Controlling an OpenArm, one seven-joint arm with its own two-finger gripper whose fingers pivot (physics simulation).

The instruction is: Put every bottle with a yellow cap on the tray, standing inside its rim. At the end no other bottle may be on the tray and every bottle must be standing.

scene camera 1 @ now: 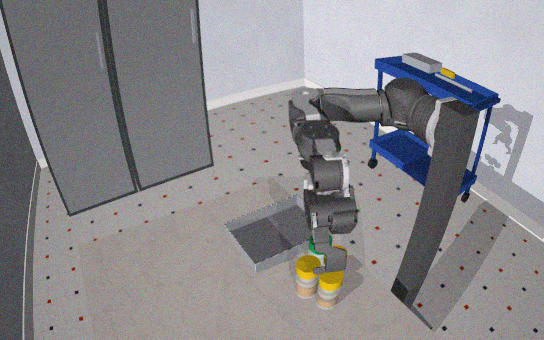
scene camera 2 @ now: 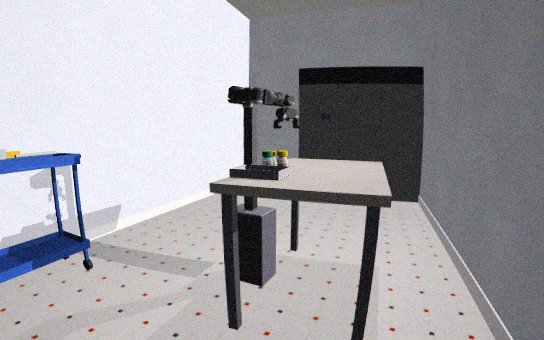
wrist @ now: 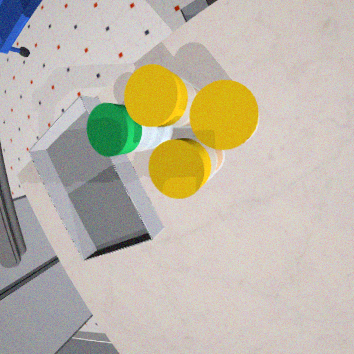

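Observation:
Three yellow-capped bottles stand upright in a cluster on the table: the left one (scene camera 1: 307, 280) (wrist: 179, 169), the front one (scene camera 1: 328, 292) (wrist: 224, 114), and the rear one (wrist: 152, 95), which my gripper partly hides in scene camera 1. A green-capped bottle (scene camera 2: 268, 157) (wrist: 111, 129) stands upright between the rear yellow one and the tray, outside the rim. The grey tray (scene camera 1: 272, 262) (scene camera 2: 255, 174) (wrist: 140, 200) holds no bottle. My gripper (scene camera 2: 287, 124) is open and empty, high above the table and over the bottle cluster; its fingers do not show in the wrist view.
The bottles stand close together, with small gaps. The tray lies near a table edge (scene camera 2: 300, 194). The arm's dark post (scene camera 1: 440, 200) rises on the bottles' far side from the tray. A blue cart (scene camera 1: 382, 64) (scene camera 2: 40, 162) and grey cabinets (scene camera 1: 165, 100) stand away from the table.

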